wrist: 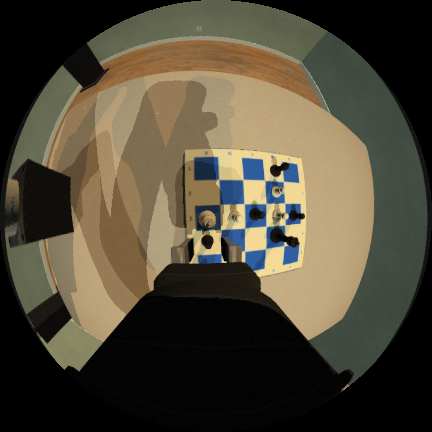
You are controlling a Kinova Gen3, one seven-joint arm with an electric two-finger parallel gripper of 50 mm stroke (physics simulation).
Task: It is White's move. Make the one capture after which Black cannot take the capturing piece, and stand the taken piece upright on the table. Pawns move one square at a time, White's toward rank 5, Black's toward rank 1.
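Frame: origin at the arm's base, x back, y left, z down, level; millimetres.
Seen in the pictures: gripper, fingertip midpoint: (206, 245).
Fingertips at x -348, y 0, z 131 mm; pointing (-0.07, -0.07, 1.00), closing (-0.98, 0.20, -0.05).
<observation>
Pixels of each thing's top centre, then the offset from my fingertips to it. Level surfaces: height alone.
- cream board, top centre: (255, 215) dx -71, dy +50, dz +35 mm
- dark piece, top centre: (207, 246) dx -2, dy -1, dz +4 mm
- large white piece, top centre: (208, 223) dx +5, dy +32, dz -28 mm
- tall black piece, top centre: (298, 243) dx -117, dy +24, dz -28 mm
- tan table top, surface height: dz +41 mm
The blue and cream board (254, 191) lies ahead of my open gripper (206, 245). A dark piece (207, 242) shows in the gap between the fingertips, not gripped; its height relative to them is hard to tell. A large white piece (207, 219) stands just beyond it. To its right in the same row stand a white pawn (234, 217), a black pawn (257, 214), a white piece (280, 216) and a black pawn (296, 215). A tall black piece (277, 235) stands nearer. A white pawn (278, 190) and a black piece (276, 170) stand farther up. The gripper body hides the board's near-left edge.
The tan table top (335, 200) surrounds the board, with arm shadows across its left part. A black block-shaped fixture (47, 202) stands at the left edge of view, and smaller dark blocks (84, 67) (50, 316) show at upper left and lower left. Wooden floor (200, 55) lies beyond the table.
</observation>
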